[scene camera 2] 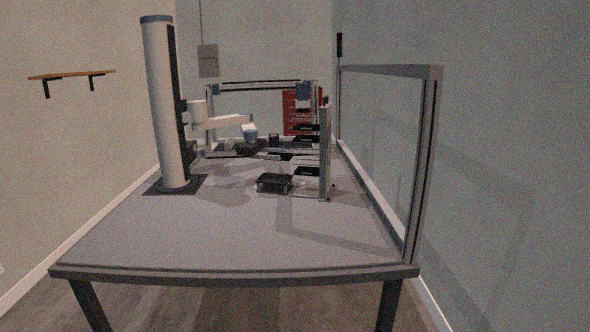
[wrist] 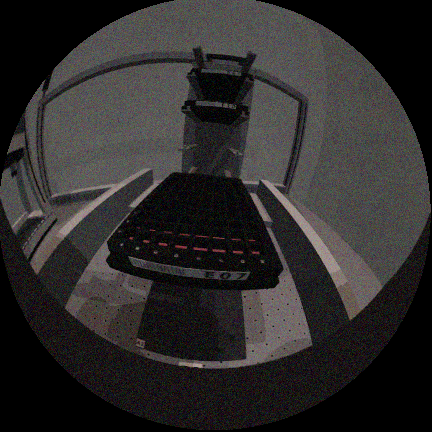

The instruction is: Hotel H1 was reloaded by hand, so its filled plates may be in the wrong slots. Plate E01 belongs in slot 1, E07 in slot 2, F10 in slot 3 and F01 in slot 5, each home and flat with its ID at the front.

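Places are measured from the arm's base along level axes (x ahead, y left, z up), in metres.
Pixels of known places: gripper, fingertip midpoint: (scene camera 2: 283,154) (wrist: 203,181); arm's base, link origin: (scene camera 2: 177,186).
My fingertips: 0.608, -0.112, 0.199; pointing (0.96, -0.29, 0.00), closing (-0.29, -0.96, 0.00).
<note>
For each thing: its top centre in the pictures, then the offset to it from my fingertips, as dx, dy, dz. Level surfaces: height alone.
- plate E07, top centre: (wrist: 200,195) (scene camera 2: 278,154) -0.022, +0.007, -0.003
- dark plate, top centre: (scene camera 2: 308,169) +0.121, -0.038, -0.068
- dark top, surface height: dz -0.126
My gripper (scene camera 2: 285,157) (wrist: 203,181) is shut on plate E07 (wrist: 197,220), a black plate with red-marked wells. It lies level between the two fingers, its E07 label facing the wrist camera. Hotel H1 (scene camera 2: 325,150) (wrist: 214,135) stands beyond the plate. In scene camera 2, two dark plates (scene camera 2: 306,128) (scene camera 2: 306,139) sit in its upper part and another dark plate (scene camera 2: 306,171) sits low. In the wrist view, two plates (wrist: 220,84) (wrist: 216,112) show high in the hotel; their IDs are too small to read. The hotel's lower part is hidden behind E07.
A low stand with a dark top (scene camera 2: 274,181) is beside the hotel's foot. The arm's column (scene camera 2: 162,105) rises at the left. A gantry frame (scene camera 2: 260,85) and a red panel (scene camera 2: 288,112) are behind. A framed clear guard (scene camera 2: 426,150) runs along the right edge.
</note>
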